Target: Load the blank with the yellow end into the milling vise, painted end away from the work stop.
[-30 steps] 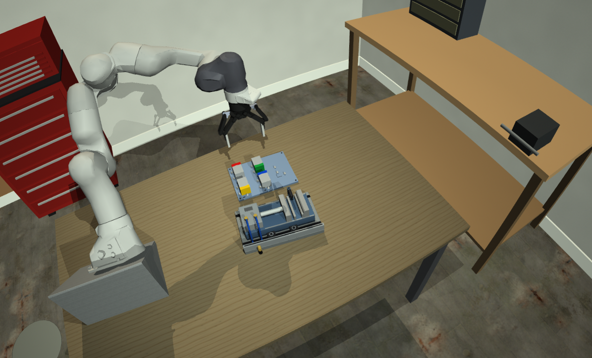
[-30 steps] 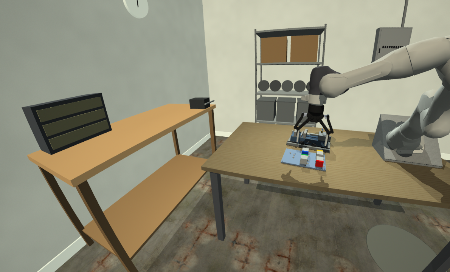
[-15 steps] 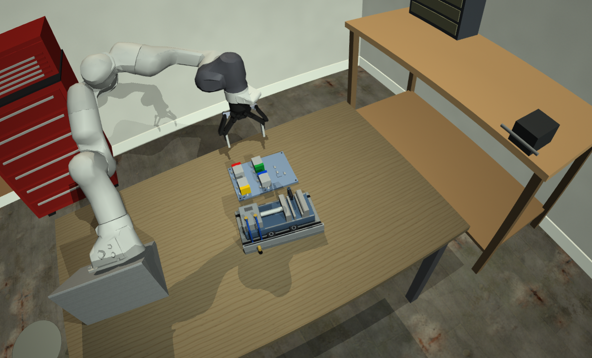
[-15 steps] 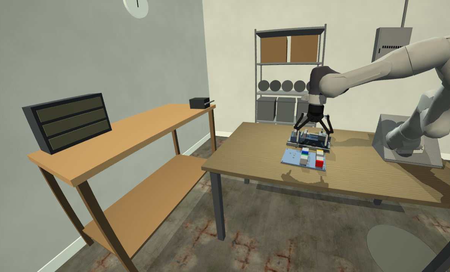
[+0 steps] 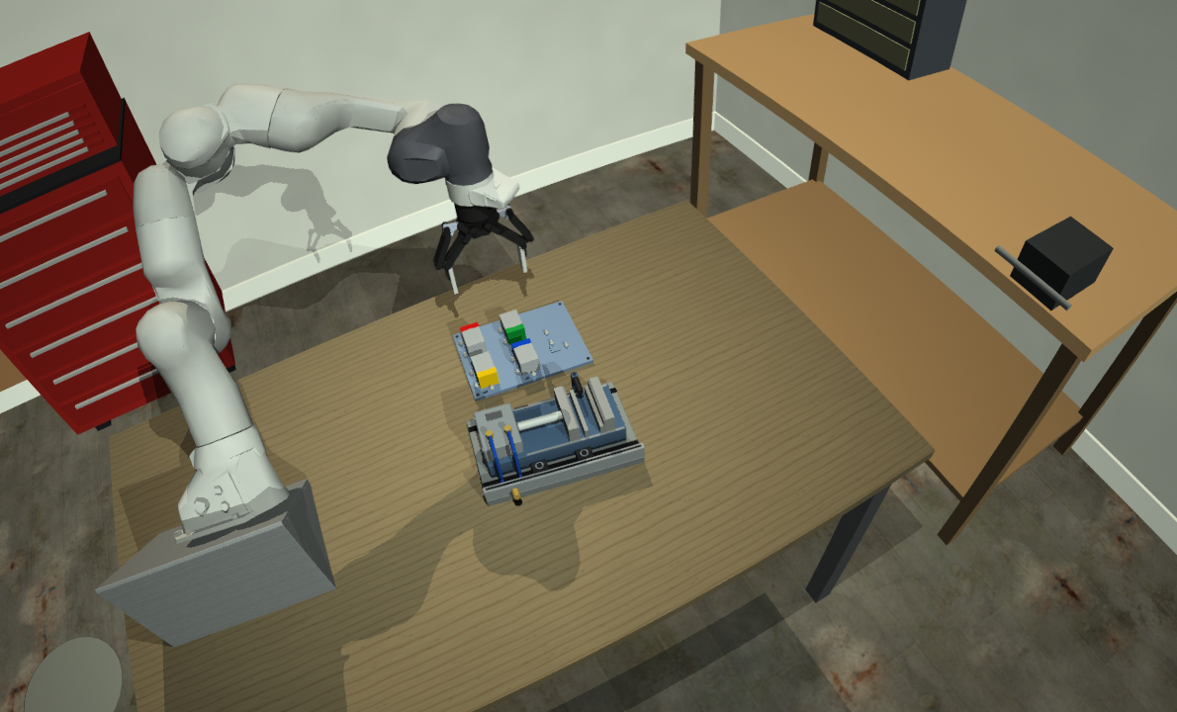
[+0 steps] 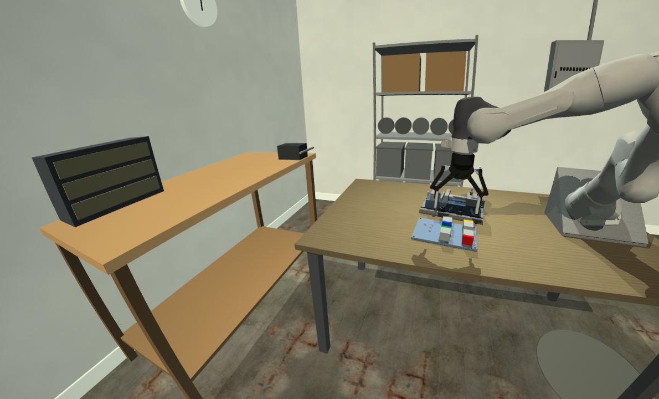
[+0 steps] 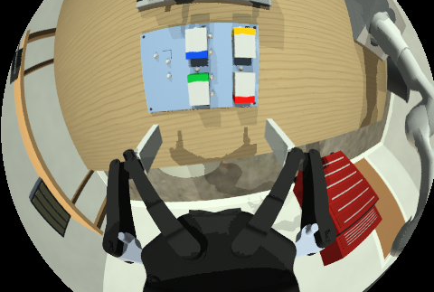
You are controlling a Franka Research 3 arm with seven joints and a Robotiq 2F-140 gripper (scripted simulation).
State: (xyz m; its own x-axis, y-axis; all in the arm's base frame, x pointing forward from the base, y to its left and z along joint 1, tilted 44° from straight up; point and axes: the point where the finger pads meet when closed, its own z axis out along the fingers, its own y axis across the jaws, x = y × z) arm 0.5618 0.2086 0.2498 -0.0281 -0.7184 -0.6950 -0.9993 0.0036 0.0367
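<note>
Right now my hand is 20 mm short of the green-ended blank, 30 mm to the left of it and 130 mm above it. Also, from my hand: red-ended blank: 70 mm behind, 30 mm to the right, 130 mm below; then blue-ended blank: 20 mm ahead, 120 mm to the right, 130 mm below; then work stop: 70 mm ahead, 290 mm to the right, 70 mm below.
</note>
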